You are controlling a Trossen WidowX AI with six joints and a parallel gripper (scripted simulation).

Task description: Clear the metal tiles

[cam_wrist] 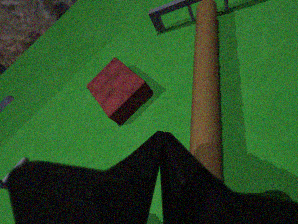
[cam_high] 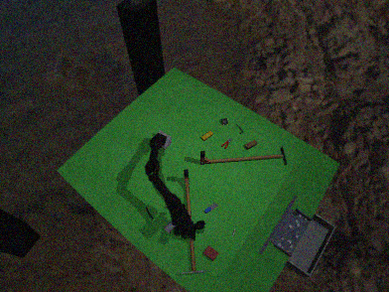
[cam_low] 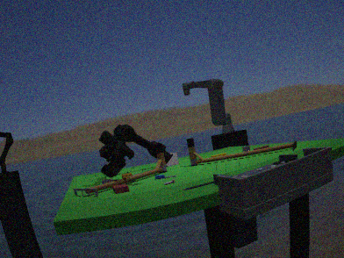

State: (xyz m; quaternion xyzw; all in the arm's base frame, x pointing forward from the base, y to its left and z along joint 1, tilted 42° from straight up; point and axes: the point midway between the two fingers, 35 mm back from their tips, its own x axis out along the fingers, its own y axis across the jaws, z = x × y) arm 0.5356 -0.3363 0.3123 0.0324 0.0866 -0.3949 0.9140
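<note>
Now: the long wooden scraper 64 cm to the left of my gripper tip and 1 cm above it. Round my gripper tip: orange piece (25 cm behind, 12 cm to the left, 4 cm below); blue piece (23 cm to the left, 5 cm below, 2 cm behind); red block (12 cm ahead, 4 cm below, 1 cm to the right).
</note>
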